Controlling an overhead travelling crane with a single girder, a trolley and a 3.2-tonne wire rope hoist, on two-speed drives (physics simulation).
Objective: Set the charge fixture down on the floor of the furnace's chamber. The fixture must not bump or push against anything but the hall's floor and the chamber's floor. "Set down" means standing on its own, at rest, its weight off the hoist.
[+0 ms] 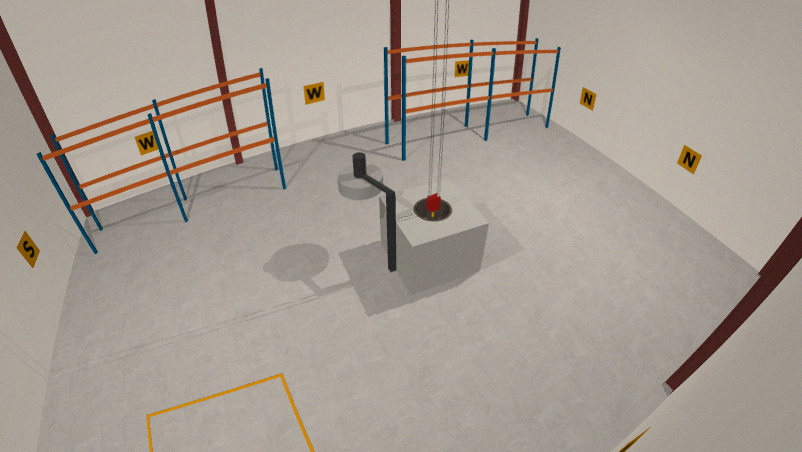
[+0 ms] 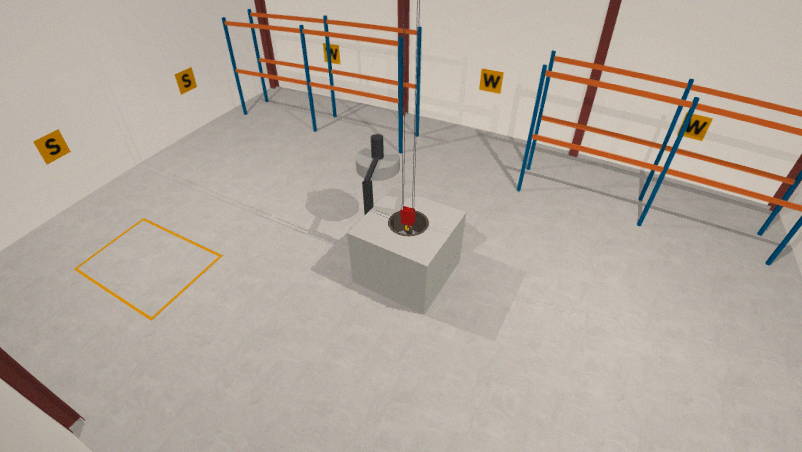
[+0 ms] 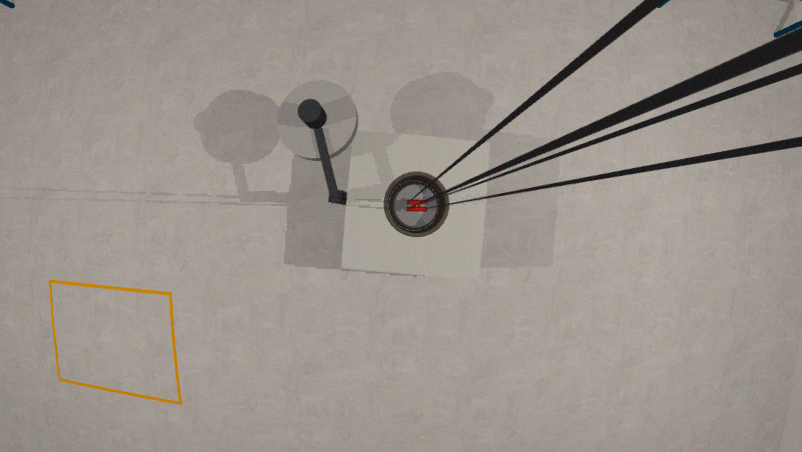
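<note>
The furnace (image 1: 443, 261) (image 2: 387, 269) (image 3: 367, 241) is a pale grey block with a dark-rimmed round chamber opening (image 1: 420, 212) (image 2: 394, 224) (image 3: 388, 205) in its top. The charge fixture (image 3: 403, 214) is down inside the chamber, seen from above as a grey disc with a dark gap around it. Its base and the chamber floor are hidden, so contact there cannot be seen. My hook (image 1: 432, 214) (image 2: 407, 227), under the red hook block (image 1: 433, 202) (image 2: 407, 215) (image 3: 416, 205), is at the fixture's lifting eye within the opening. The ropes look straight; slack cannot be told.
The round furnace lid (image 1: 359, 186) (image 2: 377, 166) (image 3: 343, 130) hangs aside on a dark swing arm with a post (image 1: 391, 235) (image 2: 367, 196) beside the furnace. Racks (image 1: 403, 112) (image 2: 308, 78) stand along the W wall. A yellow marked rectangle (image 1: 214, 394) (image 2: 109, 244) (image 3: 110, 286) is on the floor.
</note>
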